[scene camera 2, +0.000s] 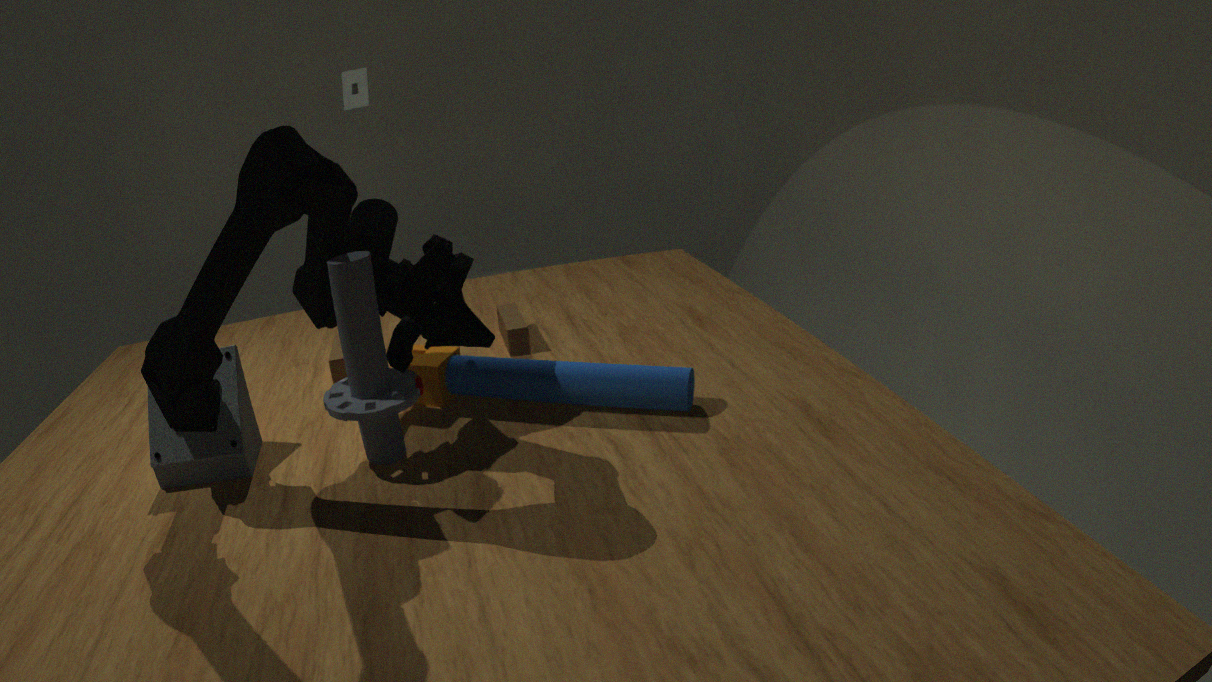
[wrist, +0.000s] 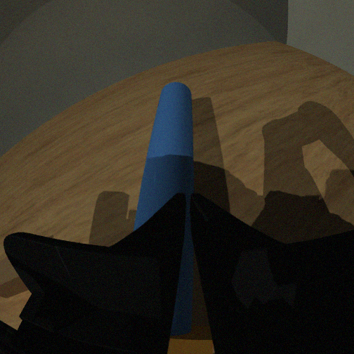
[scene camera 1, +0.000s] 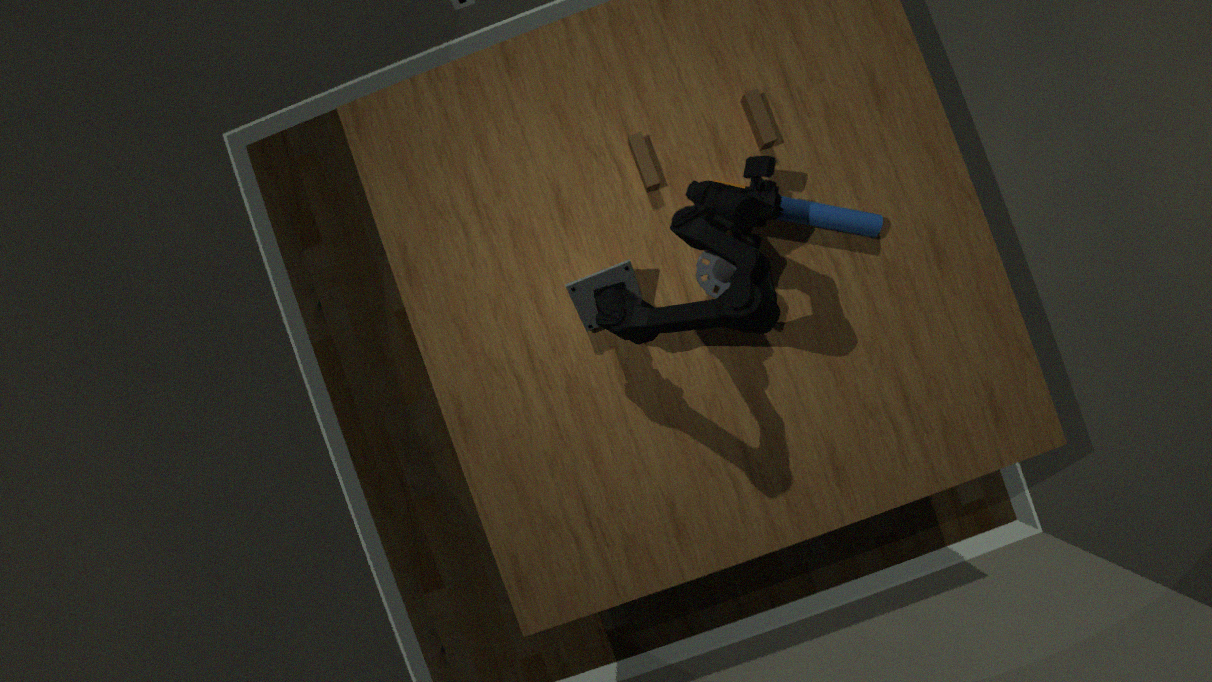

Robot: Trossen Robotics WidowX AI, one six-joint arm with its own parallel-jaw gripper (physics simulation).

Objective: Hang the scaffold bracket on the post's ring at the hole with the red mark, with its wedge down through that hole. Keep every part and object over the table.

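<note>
The bracket's blue tube (scene camera 1: 847, 219) (scene camera 2: 627, 385) (wrist: 175, 125) appears to lie flat on the table, with its orange head (scene camera 2: 433, 377) (wrist: 191, 346) at the end nearer the arm. In scene camera 2 the head is partly behind the ring's right side. The grey post (scene camera 2: 360, 330) stands upright and carries a flat ring (scene camera 2: 355, 409) with holes. A red mark (scene camera 2: 419, 385) shows at the ring's right edge. My gripper (scene camera 2: 489, 341) (wrist: 186, 201) is shut, its tips together above the tube near the head. Nothing shows held between the fingers. The wedge cannot be made out.
Two small wooden blocks (scene camera 1: 644, 161) (scene camera 1: 761, 118) lie on the table beyond the gripper. The arm's base plate (scene camera 1: 580, 296) (scene camera 2: 203, 470) is on the other side of the post. The table (scene camera 1: 593, 508) ends beyond the tube's far end. Long arm shadows cross the wood.
</note>
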